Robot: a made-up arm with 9 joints. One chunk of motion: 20 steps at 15 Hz.
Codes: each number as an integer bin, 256 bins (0 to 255) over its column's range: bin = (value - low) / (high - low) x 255, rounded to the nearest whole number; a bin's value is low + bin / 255 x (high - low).
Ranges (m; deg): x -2.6..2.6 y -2.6..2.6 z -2.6..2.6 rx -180..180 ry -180..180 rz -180..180
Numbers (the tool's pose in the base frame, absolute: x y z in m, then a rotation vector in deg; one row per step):
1: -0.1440 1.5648 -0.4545 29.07 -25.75 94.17
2: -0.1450 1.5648 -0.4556 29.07 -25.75 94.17
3: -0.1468 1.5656 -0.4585 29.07 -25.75 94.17
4: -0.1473 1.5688 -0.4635 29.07 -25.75 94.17
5: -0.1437 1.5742 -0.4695 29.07 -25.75 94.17
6: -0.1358 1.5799 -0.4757 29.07 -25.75 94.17
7: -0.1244 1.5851 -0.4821 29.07 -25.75 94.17
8: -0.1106 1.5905 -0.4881 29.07 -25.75 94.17
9: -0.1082 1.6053 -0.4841 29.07 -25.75 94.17
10: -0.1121 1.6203 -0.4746 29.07 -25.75 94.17
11: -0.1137 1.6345 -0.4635 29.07 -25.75 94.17
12: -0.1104 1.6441 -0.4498 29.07 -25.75 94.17
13: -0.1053 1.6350 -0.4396 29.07 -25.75 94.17
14: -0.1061 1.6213 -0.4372 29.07 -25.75 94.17
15: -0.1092 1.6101 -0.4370 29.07 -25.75 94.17
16: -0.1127 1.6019 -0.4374 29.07 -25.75 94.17
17: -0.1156 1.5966 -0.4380 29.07 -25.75 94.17
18: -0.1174 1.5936 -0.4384 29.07 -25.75 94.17
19: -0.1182 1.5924 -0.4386 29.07 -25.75 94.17
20: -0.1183 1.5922 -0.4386 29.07 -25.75 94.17
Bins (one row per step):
1: 120 204 105 148 109 194
2: 120 204 105 148 109 194
3: 120 204 105 148 109 194
4: 120 204 105 148 109 194
5: 120 205 104 148 109 194
6: 121 205 104 148 109 194
7: 121 205 104 148 109 194
8: 122 205 104 148 109 194
9: 122 206 104 148 109 194
10: 122 207 104 148 109 194
11: 122 208 105 148 109 194
12: 122 208 105 148 109 194
13: 122 208 106 148 109 194
14: 122 207 106 148 109 194
15: 122 206 106 148 109 194
16: 122 206 106 148 109 194
17: 122 206 106 148 109 194
18: 122 206 106 148 109 194
19: 122 206 106 148 109 194
20: 122 206 106 148 109 194

